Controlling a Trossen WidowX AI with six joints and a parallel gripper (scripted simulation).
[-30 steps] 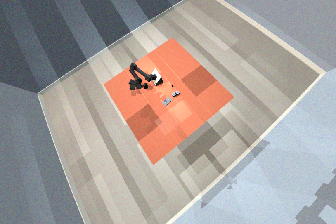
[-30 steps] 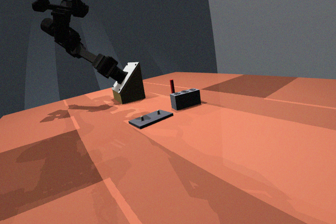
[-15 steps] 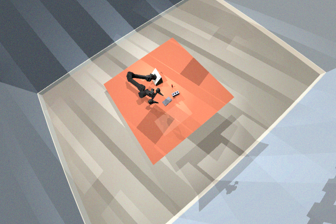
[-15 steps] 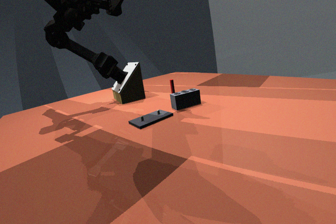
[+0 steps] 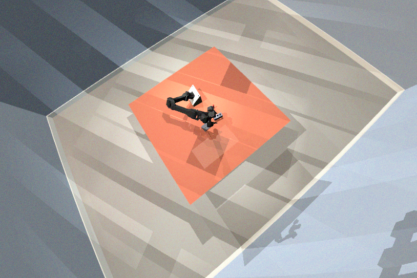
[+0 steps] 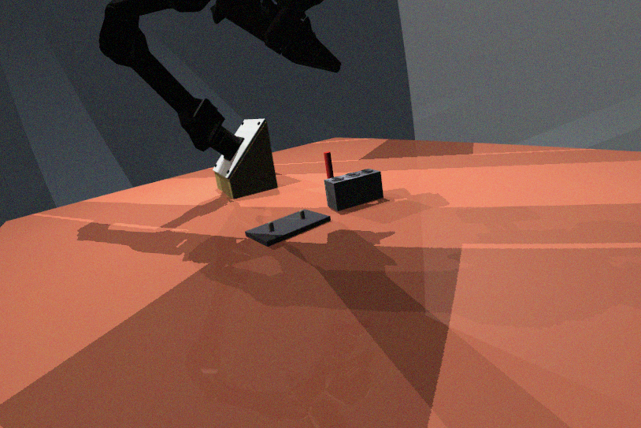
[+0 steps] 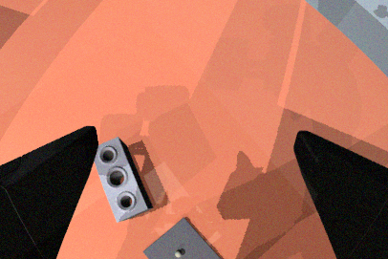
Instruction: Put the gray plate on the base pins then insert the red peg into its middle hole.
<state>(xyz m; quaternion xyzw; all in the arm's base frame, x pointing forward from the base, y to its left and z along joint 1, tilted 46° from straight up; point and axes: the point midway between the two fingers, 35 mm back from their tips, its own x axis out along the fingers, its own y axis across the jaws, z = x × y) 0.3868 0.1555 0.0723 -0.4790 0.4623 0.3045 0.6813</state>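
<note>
My gripper tip is 20 cm above the gray plate, 7 cm past it and 4 cm to the right of it. The rest, counted from my gripper tip: dark base (23 cm below, 10 cm to the right, 5 cm behind); then red peg (19 cm below, 19 cm behind, 6 cm to the left).
</note>
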